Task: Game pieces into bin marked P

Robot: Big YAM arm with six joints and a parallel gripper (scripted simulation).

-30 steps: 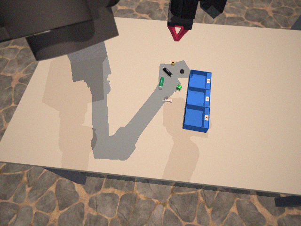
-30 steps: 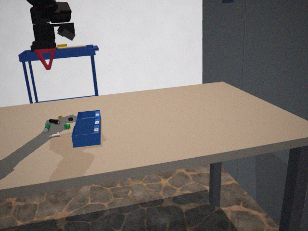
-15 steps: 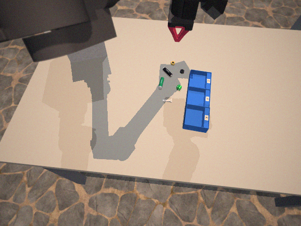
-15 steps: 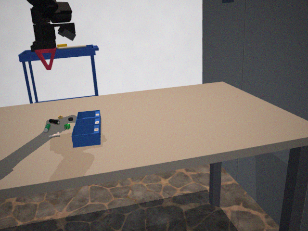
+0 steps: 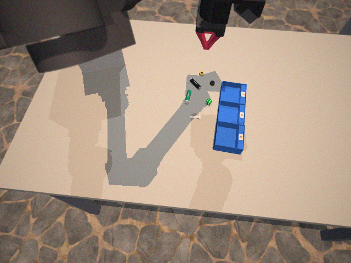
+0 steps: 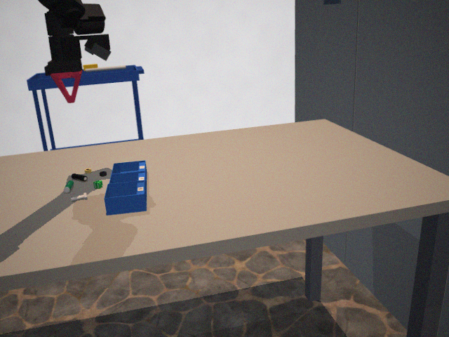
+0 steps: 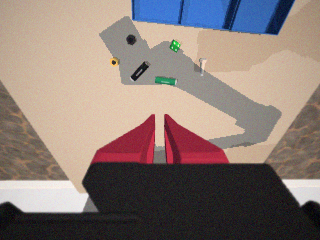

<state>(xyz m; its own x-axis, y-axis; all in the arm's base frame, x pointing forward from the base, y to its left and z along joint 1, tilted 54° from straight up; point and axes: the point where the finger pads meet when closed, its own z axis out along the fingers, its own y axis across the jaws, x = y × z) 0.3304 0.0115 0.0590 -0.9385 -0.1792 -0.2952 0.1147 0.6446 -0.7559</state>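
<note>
My gripper is now 10 cm short of the blue bin, 10 cm to the left of it and 20 cm above it. From my hand the other things lie so: black battery 1 cm behind, 5 cm to the left, 21 cm below; then green die 3 cm ahead, 4 cm to the right, 21 cm below; then green battery 4 cm behind, 1 cm to the right, 21 cm below.
</note>
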